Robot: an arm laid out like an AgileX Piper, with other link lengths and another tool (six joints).
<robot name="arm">
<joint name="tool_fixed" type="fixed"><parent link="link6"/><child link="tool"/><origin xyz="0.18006 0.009 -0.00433" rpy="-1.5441 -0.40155 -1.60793"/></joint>
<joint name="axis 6" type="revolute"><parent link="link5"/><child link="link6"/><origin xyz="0.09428 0 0.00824" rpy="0 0 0"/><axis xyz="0.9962 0 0.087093"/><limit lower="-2.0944" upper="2.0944"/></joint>
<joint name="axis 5" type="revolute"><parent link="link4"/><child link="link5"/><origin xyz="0 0 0" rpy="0 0 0"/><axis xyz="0 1 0"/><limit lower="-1.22" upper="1.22"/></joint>
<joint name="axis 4" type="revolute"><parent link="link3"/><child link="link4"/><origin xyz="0.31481 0 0.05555" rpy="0 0 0"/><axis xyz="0.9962 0 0.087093"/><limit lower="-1.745" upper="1.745"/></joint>
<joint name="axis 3" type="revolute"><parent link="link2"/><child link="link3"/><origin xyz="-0.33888 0 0.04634" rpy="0 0 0"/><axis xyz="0 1 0"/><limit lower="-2.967" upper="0"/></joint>
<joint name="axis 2" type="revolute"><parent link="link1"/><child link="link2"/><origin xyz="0 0 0" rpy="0 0 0"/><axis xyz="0 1 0"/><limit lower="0" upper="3.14"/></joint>
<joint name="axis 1" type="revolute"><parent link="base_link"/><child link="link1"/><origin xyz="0 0 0.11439" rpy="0 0 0"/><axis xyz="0 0 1"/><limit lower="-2.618" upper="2.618"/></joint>
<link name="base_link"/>
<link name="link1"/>
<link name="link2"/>
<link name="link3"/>
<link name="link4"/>
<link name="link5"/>
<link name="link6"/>
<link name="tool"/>
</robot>
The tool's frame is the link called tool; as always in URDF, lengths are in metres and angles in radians.
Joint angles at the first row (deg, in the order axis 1, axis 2, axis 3, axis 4, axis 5, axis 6):
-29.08, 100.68, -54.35, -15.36, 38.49, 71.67
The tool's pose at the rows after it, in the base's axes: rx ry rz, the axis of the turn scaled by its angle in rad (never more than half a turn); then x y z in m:
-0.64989 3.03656 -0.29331 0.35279 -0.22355 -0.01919
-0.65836 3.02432 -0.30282 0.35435 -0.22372 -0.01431
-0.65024 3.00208 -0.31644 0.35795 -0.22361 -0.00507
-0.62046 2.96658 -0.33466 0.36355 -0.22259 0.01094
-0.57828 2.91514 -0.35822 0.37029 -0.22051 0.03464
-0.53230 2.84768 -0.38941 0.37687 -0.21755 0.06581
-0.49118 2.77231 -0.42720 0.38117 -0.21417 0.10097
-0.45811 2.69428 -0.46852 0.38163 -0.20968 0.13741
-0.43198 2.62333 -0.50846 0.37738 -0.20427 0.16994
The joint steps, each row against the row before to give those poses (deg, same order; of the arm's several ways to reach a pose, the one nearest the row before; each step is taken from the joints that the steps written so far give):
0.00, 0.00, -0.01, -0.13, -0.09, -0.54
0.01, -0.68, 0.01, 0.18, -0.05, -0.56
0.00, -1.27, -0.01, 0.59, -0.12, -0.36
0.02, -2.19, -0.01, 1.16, -0.08, -0.09
0.02, -3.22, 0.00, 1.69, -0.01, -0.10
0.02, -4.17, 0.00, 1.92, 0.03, -0.14
0.01, -4.65, 0.00, 1.69, 0.07, -0.12
0.02, -4.97, 0.15, 1.37, 0.11, -0.12
0.00, -4.88, 0.51, 0.89, 0.08, 0.03

